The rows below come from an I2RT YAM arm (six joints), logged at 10 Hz.
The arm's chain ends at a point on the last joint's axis. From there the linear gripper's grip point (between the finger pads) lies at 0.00 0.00 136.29 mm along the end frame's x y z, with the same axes.
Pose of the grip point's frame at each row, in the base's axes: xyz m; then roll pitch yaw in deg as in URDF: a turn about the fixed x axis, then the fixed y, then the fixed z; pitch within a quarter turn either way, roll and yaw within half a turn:
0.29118 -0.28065 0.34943 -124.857 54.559 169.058
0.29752 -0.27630 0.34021 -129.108 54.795 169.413
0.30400 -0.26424 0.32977 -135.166 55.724 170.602
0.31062 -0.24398 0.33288 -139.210 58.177 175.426
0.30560 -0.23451 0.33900 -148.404 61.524 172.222
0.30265 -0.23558 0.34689 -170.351 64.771 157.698
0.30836 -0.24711 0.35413 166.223 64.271 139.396
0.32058 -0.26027 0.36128 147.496 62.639 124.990
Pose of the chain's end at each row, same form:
0.25010 -0.15880 0.39460 -124.857 54.559 169.058
0.24790 -0.15944 0.38977 -129.108 54.795 169.413
0.24090 -0.15640 0.38420 -135.166 55.724 170.602
0.23032 -0.14824 0.38729 -139.210 58.177 175.426
0.21416 -0.14995 0.39435 -148.404 61.524 172.222
0.19887 -0.16832 0.40416 -170.351 64.771 157.698
0.19670 -0.19414 0.41159 166.223 64.271 139.396
0.20204 -0.21864 0.41411 147.496 62.639 124.990

